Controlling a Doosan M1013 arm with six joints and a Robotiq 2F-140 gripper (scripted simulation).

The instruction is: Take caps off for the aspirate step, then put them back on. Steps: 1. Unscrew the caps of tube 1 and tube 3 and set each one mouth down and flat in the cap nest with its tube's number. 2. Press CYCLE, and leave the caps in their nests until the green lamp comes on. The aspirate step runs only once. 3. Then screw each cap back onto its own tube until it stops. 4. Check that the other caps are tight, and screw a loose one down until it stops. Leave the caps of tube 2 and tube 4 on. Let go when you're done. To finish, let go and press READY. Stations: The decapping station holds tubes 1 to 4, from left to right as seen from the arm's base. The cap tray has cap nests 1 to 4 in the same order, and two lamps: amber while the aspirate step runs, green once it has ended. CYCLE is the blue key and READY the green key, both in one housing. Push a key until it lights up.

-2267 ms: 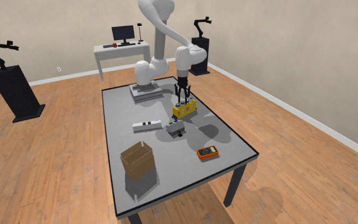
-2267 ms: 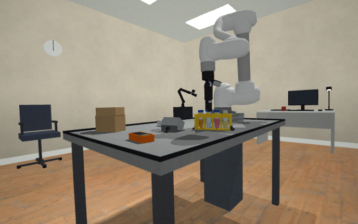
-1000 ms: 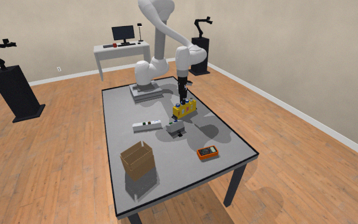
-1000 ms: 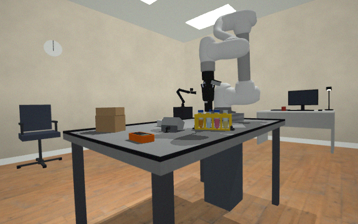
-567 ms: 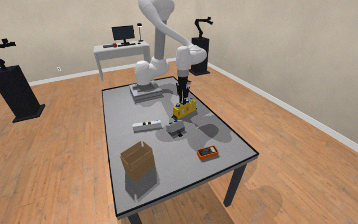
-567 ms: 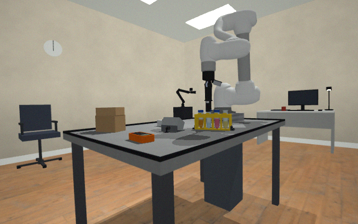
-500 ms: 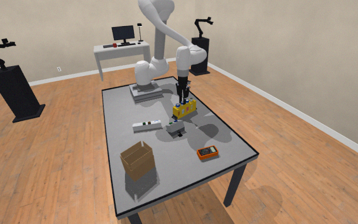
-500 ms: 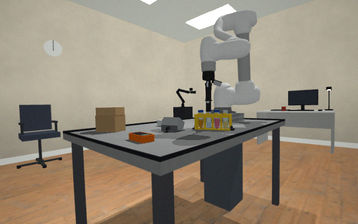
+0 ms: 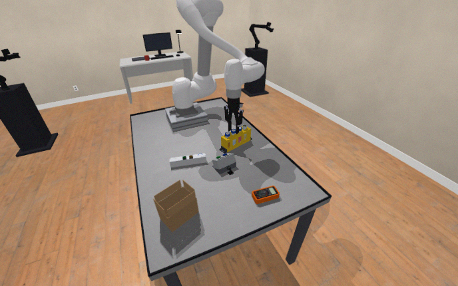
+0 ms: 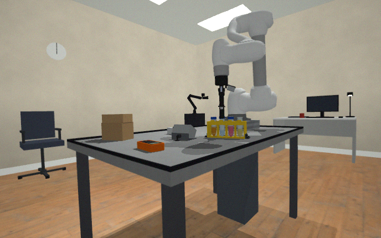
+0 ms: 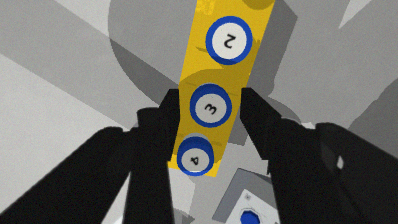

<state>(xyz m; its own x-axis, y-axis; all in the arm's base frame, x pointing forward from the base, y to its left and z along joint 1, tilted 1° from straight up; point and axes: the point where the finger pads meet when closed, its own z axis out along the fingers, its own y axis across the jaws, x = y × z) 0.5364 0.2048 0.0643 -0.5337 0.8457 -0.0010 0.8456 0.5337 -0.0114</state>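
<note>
Right now the blue key is 150 mm ahead of my hand, 130 mm to the right of it and 80 mm below it. The rest, counted from my hand: green key: 170 mm to the right, 160 mm ahead, 80 mm below; orange multimeter: 480 mm ahead, 130 mm below, 40 mm to the right; grey key housing: 170 mm ahead, 150 mm to the right, 90 mm below.
</note>
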